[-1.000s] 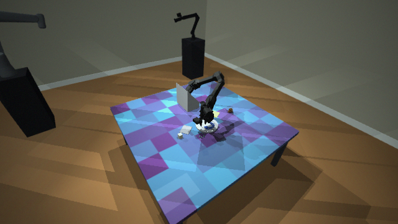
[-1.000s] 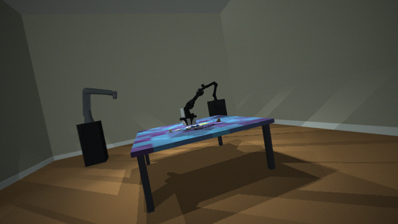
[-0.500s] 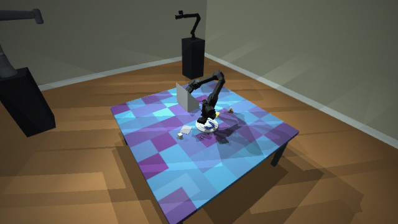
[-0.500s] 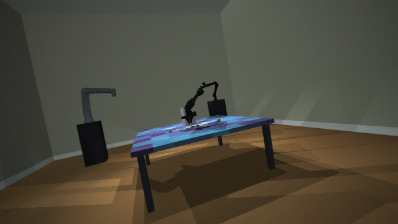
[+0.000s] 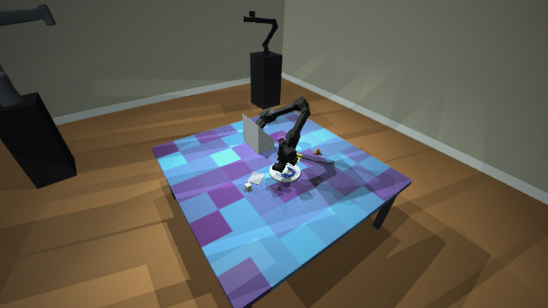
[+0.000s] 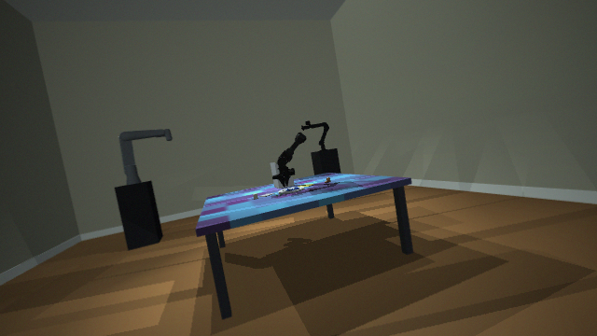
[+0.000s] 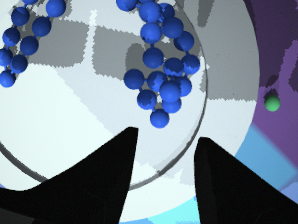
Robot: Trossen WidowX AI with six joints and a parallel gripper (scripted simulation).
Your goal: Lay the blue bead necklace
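My gripper tip is 2 cm past the round white bead board, 4 cm to the right of it and 3 cm above it. Round my gripper tip: cream cube 4 cm behind, 23 cm to the right, 3 cm below; then yellow patch 12 cm behind, 21 cm to the left, 4 cm below; then flat grey square 9 cm behind, 14 cm to the right, 4 cm below.
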